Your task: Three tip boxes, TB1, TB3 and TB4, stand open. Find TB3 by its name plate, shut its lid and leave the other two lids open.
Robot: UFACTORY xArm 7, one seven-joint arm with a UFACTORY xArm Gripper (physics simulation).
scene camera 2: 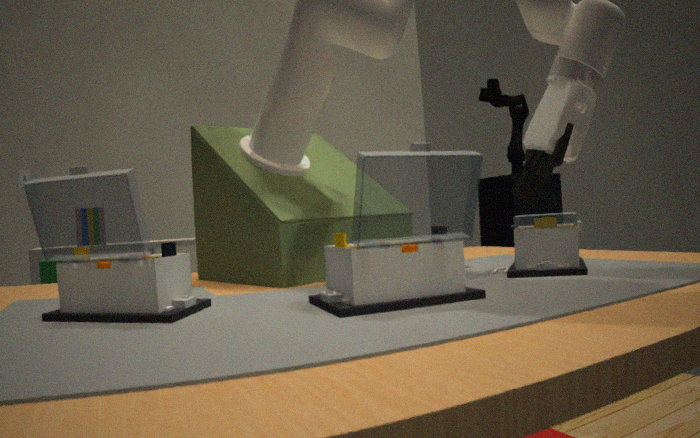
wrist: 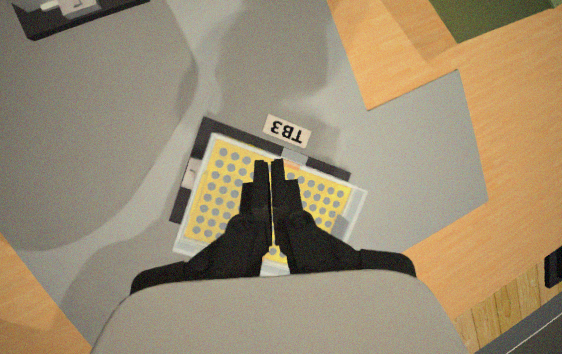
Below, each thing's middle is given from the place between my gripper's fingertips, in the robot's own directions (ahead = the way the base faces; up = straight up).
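There's the name plate [wrist: 274,126], and my hand's 10 cm above it, 4 cm past it and 2 cm to the left of it.
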